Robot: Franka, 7 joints.
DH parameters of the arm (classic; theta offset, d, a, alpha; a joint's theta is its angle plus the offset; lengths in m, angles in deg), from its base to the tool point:
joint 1: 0 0.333 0 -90
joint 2: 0 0 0 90
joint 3: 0 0.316 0.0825 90
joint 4: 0 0 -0.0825 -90
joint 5: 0 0.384 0 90
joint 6: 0 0 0.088 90
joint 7: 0 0.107 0 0
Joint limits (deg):
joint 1: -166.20..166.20
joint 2: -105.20..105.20
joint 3: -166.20..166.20
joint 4: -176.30..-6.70
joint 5: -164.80..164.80
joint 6: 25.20..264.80
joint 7: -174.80..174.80
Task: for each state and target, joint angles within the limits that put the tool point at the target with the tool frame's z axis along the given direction. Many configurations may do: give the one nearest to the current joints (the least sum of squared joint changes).
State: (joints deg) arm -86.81 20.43 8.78 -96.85 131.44 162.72 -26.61
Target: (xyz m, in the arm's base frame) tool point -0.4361 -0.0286 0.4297 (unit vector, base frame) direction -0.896 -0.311 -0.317
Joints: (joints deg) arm -141.17 -20.73 -30.03 -136.80 150.98 169.88 -26.61
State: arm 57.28 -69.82 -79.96 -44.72 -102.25 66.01 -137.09
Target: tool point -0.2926 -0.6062 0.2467 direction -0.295 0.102 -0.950
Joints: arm 10.74 -86.68 -89.00 -93.66 -101.98 79.32 -137.09
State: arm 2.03 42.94 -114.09 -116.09 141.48 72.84 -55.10
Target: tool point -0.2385 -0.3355 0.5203 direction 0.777 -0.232 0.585
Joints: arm -17.50 13.56 -129.75 -137.74 111.60 32.00 -55.10
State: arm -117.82 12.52 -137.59 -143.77 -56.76 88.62 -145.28
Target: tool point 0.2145 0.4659 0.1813 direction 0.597 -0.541 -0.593
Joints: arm -131.41 -27.47 -155.56 -121.42 -59.23 101.39 -145.28
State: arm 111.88 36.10 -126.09 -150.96 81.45 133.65 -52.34
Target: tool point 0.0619 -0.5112 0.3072 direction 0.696 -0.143 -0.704
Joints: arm 77.17 -5.01 -162.37 -132.66 62.78 131.81 -52.34
